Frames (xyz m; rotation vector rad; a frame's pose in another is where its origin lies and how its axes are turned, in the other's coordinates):
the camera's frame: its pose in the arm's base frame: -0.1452 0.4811 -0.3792 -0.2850 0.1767 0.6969
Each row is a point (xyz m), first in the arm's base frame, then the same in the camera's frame.
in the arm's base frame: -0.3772 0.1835 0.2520
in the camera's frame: -0.5155 -0.1913 0.4883
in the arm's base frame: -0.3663 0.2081 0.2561
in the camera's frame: -0.4935 -0.1813 0.5007
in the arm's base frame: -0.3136 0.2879 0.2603
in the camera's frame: -0.4065 -0.1583 0.5333
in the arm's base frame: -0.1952 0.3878 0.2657
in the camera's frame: -0.2580 -0.1637 0.5777
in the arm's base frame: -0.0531 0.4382 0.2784
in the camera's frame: -0.1236 -0.2223 0.6149
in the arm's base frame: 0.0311 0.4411 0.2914
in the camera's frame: -0.0616 -0.2778 0.6336
